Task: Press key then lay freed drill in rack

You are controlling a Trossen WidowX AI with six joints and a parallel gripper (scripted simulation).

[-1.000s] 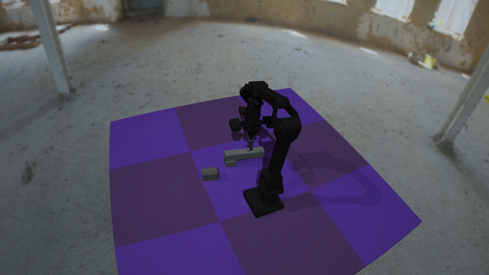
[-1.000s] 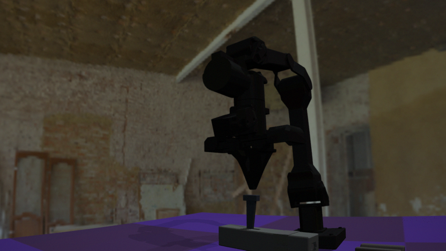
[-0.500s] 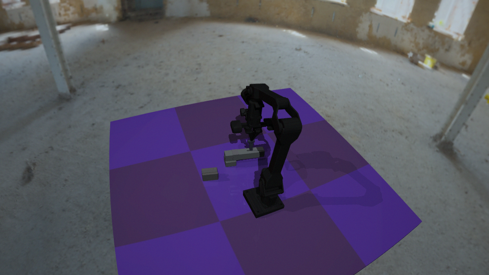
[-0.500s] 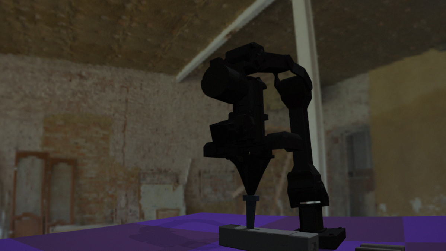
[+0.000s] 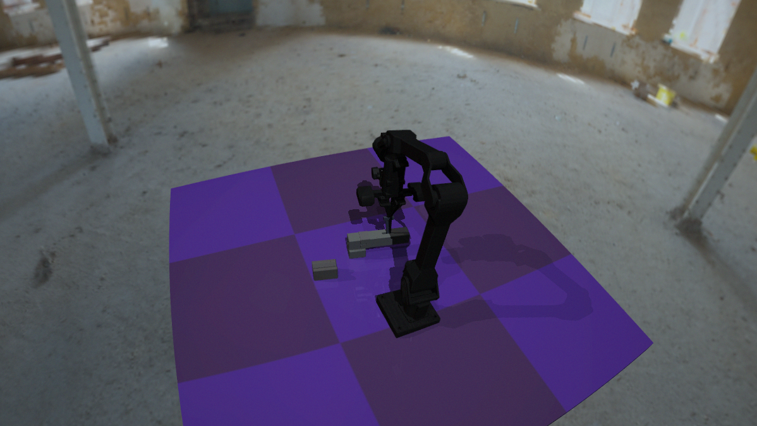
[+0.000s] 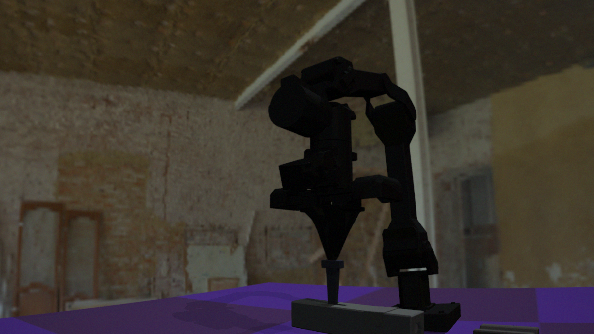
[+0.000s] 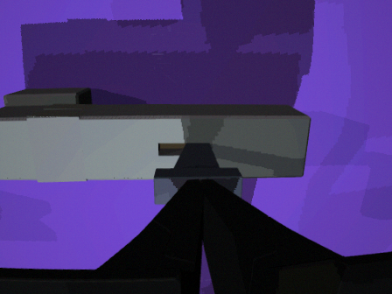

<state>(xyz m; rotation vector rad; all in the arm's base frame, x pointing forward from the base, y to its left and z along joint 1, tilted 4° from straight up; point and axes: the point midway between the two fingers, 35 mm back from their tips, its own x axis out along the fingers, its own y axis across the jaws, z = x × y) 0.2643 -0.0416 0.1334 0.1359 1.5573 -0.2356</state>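
My gripper tip is now 3 cm above the dark key. From my gripper tip the other things lie so: grey housing block 3 cm to the left, 9 cm below; then drill 1 cm ahead, 5 cm to the left, 8 cm below; then rack 3 cm behind, 21 cm to the left, 11 cm below.
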